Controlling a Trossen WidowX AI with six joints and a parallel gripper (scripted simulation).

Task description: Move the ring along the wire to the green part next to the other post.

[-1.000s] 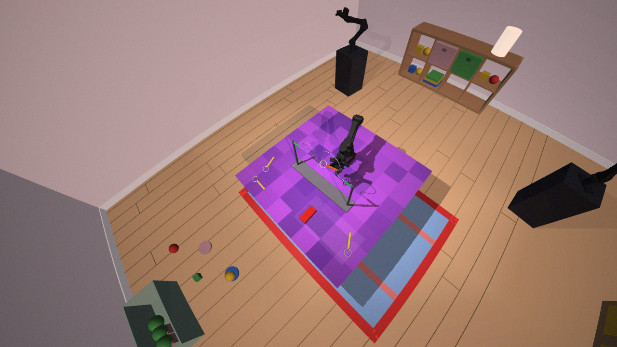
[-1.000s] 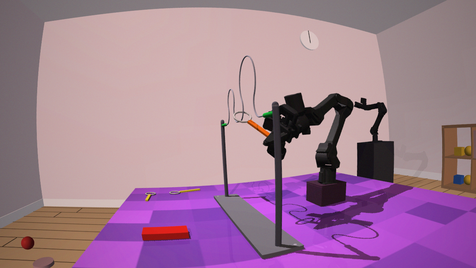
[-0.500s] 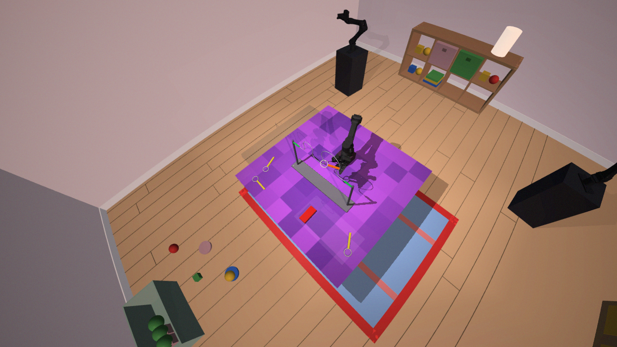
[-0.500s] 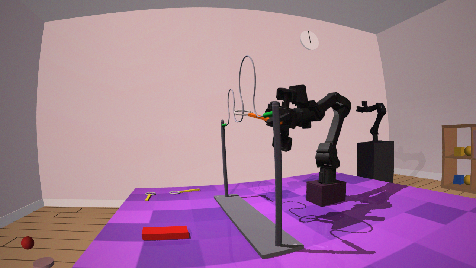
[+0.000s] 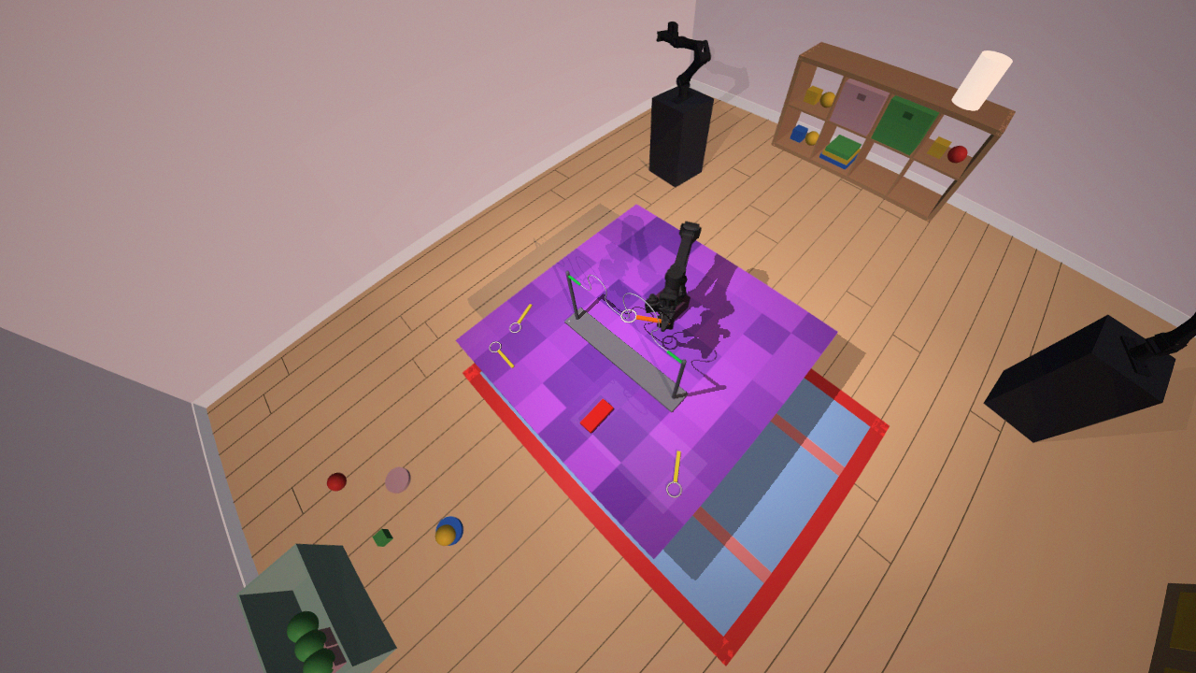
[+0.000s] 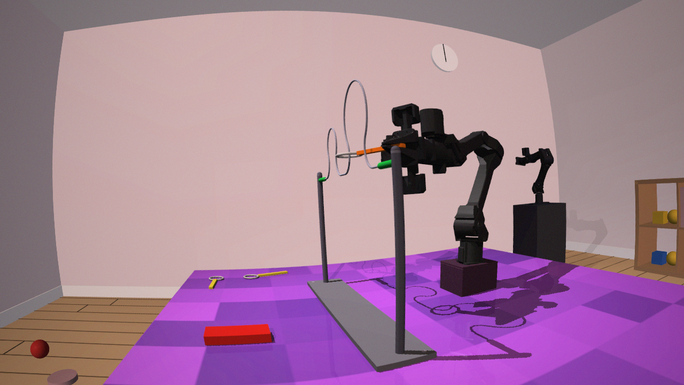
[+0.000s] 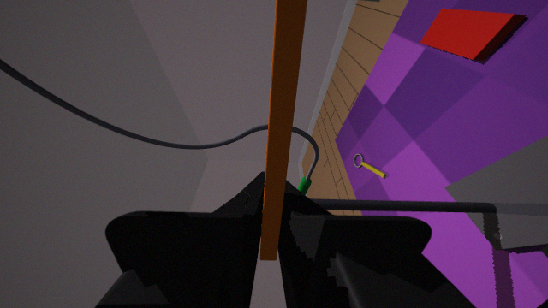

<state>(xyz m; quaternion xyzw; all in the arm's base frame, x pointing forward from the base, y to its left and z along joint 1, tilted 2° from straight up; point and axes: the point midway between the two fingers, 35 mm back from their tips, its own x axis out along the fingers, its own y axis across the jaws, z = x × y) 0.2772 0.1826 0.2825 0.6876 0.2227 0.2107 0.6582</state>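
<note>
Now: the ring with orange handle 2 cm ahead of my gripper tip and 9 cm to the right of it. The rest, counted from my gripper tip: red block (31 cm ahead, 2 cm to the right, 37 cm below).
</note>
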